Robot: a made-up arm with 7 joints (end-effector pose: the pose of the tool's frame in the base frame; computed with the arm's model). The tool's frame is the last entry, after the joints.
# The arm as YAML. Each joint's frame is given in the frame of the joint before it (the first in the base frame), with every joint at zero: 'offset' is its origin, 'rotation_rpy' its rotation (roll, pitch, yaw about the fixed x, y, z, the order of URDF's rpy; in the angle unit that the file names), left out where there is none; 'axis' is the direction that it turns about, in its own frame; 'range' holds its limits. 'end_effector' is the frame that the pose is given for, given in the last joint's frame.
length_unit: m
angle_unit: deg
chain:
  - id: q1
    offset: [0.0, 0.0, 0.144]
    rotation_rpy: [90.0, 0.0, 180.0]
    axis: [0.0, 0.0, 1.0]
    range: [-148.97, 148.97]
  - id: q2
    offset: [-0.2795, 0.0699, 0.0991]
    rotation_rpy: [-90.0, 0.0, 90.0]
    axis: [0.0, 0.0, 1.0]
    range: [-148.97, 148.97]
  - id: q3
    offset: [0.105, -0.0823, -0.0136]
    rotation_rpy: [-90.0, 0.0, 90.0]
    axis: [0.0, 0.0, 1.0]
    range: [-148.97, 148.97]
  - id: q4
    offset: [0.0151, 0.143, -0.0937]
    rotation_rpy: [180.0, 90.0, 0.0]
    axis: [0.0, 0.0, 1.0]
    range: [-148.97, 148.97]
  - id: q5
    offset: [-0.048, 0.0, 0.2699]
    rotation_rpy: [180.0, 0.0, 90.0]
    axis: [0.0, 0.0, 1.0]
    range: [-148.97, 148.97]
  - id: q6
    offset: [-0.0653, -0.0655, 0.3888]
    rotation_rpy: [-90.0, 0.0, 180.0]
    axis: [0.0, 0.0, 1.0]
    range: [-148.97, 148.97]
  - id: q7
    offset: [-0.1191, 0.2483, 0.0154]
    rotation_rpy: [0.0, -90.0, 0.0]
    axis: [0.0, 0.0, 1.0]
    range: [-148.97, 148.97]
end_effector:
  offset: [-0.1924, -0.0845, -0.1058]
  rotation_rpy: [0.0, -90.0, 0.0]
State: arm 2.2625 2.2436 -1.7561 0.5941 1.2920 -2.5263 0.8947
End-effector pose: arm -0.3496 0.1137 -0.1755 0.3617 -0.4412 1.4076
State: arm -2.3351 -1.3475 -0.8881 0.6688 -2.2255 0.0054 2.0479
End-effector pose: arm -0.2797 0.4837 0.1037 2.0791 -0.7818 -2.0991
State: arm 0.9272 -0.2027 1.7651 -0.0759 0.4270 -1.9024 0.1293
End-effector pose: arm 0.1934 0.5892 0.0736 -0.4722 1.0525 0.3665
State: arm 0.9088 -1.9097 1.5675 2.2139 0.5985 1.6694 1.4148
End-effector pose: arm -0.2372 0.2079 -0.1844 -0.8324 -1.8503 -1.5364
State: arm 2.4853 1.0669 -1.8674 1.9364 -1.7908 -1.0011 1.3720
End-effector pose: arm -0.1343 -0.1006 -0.2925 1.0182 -1.3769 -0.0730
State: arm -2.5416 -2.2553 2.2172 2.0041 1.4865 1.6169 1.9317
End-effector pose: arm -0.1213 -0.1439 0.5125 0.3923 -0.0583 -0.3918
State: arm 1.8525 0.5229 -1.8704 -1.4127 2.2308 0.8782 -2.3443
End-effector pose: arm -0.0195 -0.3081 -0.1172 0.7734 1.4556 -1.9292
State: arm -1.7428 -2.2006 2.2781 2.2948 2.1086 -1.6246 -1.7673
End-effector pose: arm 0.5578 -0.0806 0.8575 0.9295 -0.4398 2.3796
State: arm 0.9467 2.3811 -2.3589 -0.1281 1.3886 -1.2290 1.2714
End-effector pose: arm 0.3185 -0.0297 -0.0811 -0.2531 -2.6836 1.1039
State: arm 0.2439 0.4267 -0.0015 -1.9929 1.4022 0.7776 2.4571
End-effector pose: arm 0.1470 -0.0279 0.6553 -0.0805 1.2736 -2.1091
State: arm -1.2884 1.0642 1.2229 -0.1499 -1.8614 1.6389 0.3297
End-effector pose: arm -0.1662 0.0557 0.2936 0.3487 1.4211 -0.6909
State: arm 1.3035 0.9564 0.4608 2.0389 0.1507 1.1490 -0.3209
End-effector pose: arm 0.1935 0.1160 0.0480 0.1022 -2.7967 -0.4942
